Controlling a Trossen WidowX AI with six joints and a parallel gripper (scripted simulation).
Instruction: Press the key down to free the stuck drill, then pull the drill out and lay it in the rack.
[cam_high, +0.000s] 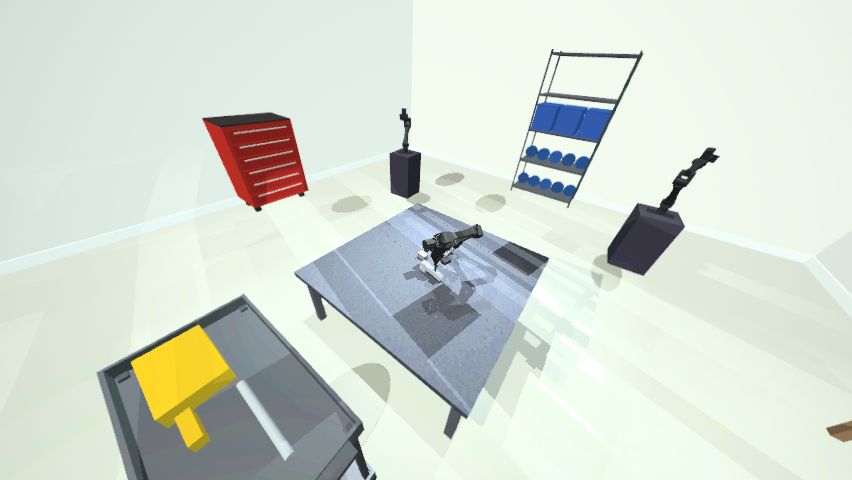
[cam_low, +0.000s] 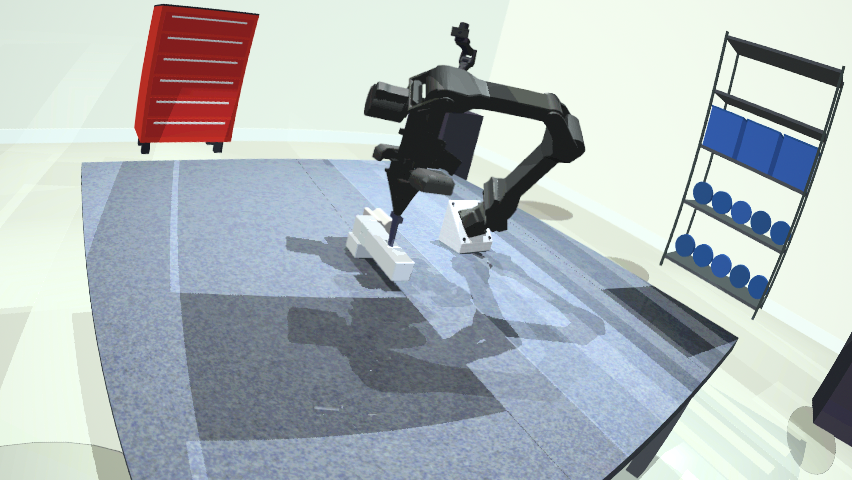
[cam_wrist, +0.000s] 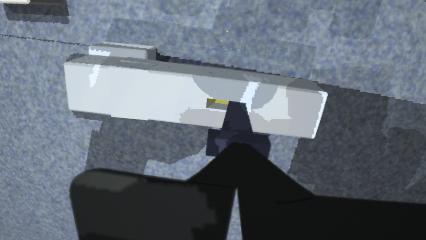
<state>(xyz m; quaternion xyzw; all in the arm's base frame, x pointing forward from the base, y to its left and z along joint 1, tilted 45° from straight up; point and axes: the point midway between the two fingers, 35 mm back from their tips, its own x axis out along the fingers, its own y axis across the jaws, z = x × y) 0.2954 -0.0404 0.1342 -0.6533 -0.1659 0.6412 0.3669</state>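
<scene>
The dark key lies 3 cm below my gripper tip. From my gripper tip the other things lie so: white block 1 cm behind, 4 cm to the right, 8 cm below; then drill 2 cm behind, 6 cm to the right, 7 cm below.
</scene>
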